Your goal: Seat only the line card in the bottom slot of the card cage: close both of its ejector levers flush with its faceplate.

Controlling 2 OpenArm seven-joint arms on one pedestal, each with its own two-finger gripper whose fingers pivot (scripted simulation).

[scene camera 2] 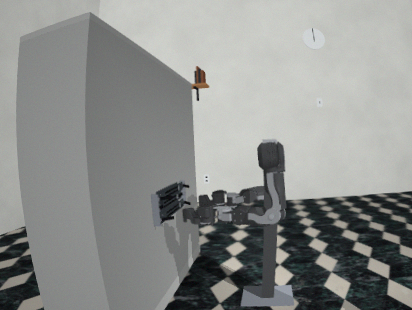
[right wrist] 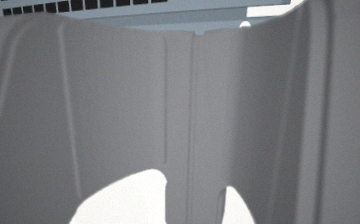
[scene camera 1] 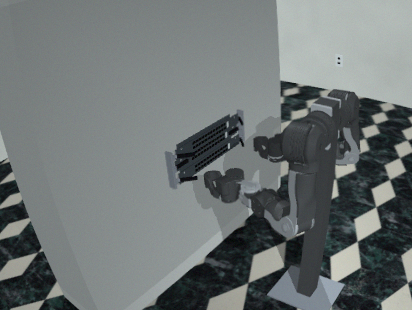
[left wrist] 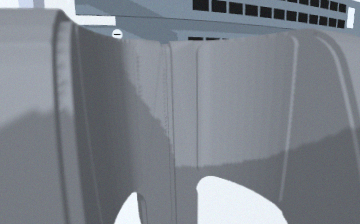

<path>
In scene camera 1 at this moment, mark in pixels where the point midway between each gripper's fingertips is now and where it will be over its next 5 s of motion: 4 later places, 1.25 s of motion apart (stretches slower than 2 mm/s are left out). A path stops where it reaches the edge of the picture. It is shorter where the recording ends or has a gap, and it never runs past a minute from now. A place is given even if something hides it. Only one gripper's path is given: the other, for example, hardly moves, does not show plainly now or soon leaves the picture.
My left gripper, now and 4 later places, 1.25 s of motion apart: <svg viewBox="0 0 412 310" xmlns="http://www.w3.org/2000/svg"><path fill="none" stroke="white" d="M206 179L204 183L200 181L196 180L194 177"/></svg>
</path>
